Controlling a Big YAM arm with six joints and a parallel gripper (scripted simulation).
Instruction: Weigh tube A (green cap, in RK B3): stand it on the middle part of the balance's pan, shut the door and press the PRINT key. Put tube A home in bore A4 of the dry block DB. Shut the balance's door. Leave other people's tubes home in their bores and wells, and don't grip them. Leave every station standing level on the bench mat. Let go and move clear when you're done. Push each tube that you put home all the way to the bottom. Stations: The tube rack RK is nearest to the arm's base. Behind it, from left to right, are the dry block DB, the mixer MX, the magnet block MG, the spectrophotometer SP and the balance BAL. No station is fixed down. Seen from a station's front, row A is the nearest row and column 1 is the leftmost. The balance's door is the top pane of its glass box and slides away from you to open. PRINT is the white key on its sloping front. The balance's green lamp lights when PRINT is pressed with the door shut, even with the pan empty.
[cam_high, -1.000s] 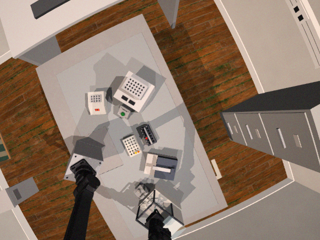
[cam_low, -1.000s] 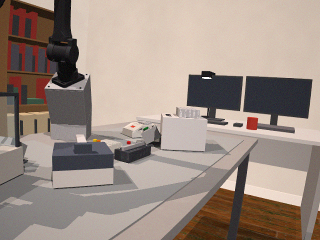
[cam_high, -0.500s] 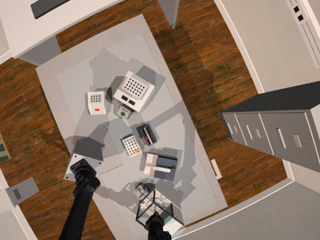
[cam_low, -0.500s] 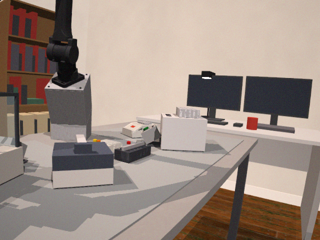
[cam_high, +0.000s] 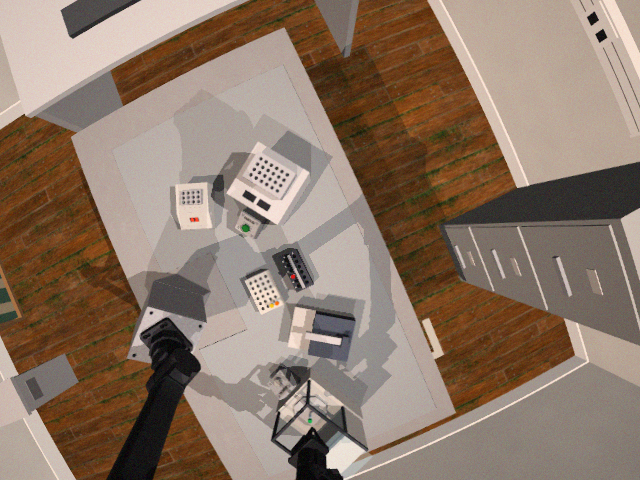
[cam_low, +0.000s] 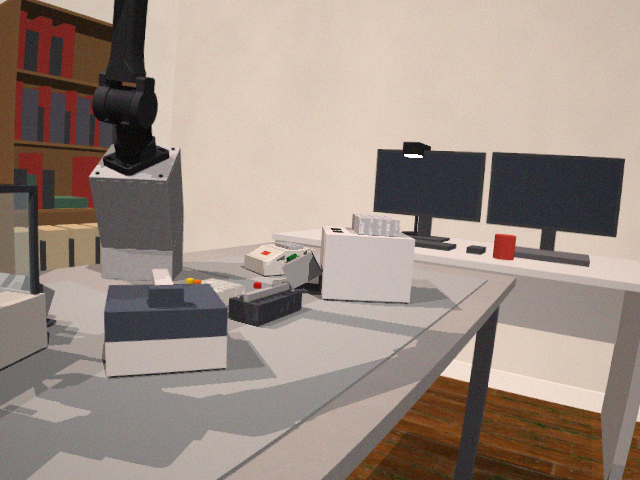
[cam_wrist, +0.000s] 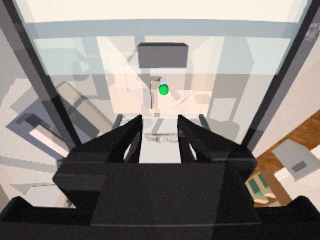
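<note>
The tinted glass pane lies 90 mm to the right of my hand, 20 mm ahead of it and 20 mm above it. From my hand the other things lie so: spectrophotometer: 200 mm to the left, 170 mm ahead, 130 mm below; white print key: 140 mm to the left, 130 mm below, 40 mm behind; pale pan: 120 mm below.
</note>
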